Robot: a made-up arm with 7 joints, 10 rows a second.
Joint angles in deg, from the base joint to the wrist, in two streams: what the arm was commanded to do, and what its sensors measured. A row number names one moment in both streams.
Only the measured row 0 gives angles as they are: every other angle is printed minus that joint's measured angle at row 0.
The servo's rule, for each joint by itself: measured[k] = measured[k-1] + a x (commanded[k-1-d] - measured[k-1]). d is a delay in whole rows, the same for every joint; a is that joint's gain. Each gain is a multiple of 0.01, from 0.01 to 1. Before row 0 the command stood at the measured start. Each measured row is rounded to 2 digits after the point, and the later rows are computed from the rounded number. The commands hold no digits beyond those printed.
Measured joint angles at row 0:
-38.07 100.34 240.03 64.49 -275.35 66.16 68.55
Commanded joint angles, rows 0 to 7:
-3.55 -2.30 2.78 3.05 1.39 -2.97 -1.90
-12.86 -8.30 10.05 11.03 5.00 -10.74 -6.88
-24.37 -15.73 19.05 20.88 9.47 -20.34 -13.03
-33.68 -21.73 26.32 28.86 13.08 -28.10 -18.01
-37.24 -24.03 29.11 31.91 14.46 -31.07 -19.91
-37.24 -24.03 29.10 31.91 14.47 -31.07 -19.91
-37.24 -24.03 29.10 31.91 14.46 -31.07 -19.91
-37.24 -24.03 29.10 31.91 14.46 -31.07 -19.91
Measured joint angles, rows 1 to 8:
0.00 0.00 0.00 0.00 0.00 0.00 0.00
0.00 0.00 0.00 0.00 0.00 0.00 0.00
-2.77 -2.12 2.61 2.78 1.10 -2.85 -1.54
-10.64 -7.81 9.60 10.29 4.18 -10.42 -5.87
-21.35 -15.10 18.48 19.93 8.36 -19.94 -11.67
-30.97 -21.20 25.85 28.06 12.09 -27.77 -16.81
-35.86 -23.80 28.91 31.56 13.96 -30.94 -19.32
-36.94 -24.01 29.09 31.88 14.36 -31.06 -19.80
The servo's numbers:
d 2
a 0.78 0.92 0.94 0.91 0.79 0.96 0.81

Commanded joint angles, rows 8 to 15:
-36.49 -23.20 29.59 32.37 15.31 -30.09 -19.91
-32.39 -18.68 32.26 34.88 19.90 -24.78 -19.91
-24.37 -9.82 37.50 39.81 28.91 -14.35 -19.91
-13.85 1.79 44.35 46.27 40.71 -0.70 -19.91
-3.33 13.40 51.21 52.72 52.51 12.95 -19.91
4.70 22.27 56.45 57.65 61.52 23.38 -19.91
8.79 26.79 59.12 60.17 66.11 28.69 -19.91
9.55 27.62 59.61 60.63 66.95 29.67 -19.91
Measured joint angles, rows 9 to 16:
-37.17 -24.03 29.10 31.91 14.44 -31.07 -19.89
-37.22 -24.03 29.10 31.91 14.46 -31.07 -19.91
-36.65 -23.27 29.56 32.33 15.13 -30.13 -19.91
-33.33 -19.05 32.10 34.65 18.90 -24.99 -19.91
-26.34 -10.56 37.18 39.35 26.81 -14.78 -19.91
-16.60 0.80 43.92 45.65 37.79 -1.26 -19.91
-6.25 12.39 50.77 52.08 49.42 12.38 -19.91
2.29 21.48 56.11 57.15 58.98 22.94 -19.91

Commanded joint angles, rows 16 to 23:
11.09 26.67 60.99 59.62 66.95 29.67 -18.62
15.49 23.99 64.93 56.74 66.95 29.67 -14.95
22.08 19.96 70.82 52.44 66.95 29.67 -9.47
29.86 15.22 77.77 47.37 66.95 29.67 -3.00
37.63 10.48 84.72 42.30 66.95 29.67 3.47
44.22 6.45 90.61 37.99 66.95 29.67 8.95
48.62 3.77 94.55 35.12 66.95 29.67 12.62
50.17 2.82 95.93 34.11 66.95 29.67 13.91
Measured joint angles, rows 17 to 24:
7.36 26.37 58.94 59.90 64.61 28.46 -19.91
9.07 27.52 59.57 60.56 66.46 29.62 -19.91
10.65 26.74 60.90 59.70 66.85 29.67 -18.87
14.43 24.21 64.69 57.01 66.93 29.67 -15.69
20.40 20.30 70.45 52.85 66.95 29.67 -10.65
27.78 15.63 77.33 47.86 66.95 29.67 -4.45
35.46 10.89 84.28 42.80 66.95 29.67 1.97
42.29 6.81 90.23 38.42 66.95 29.67 7.62

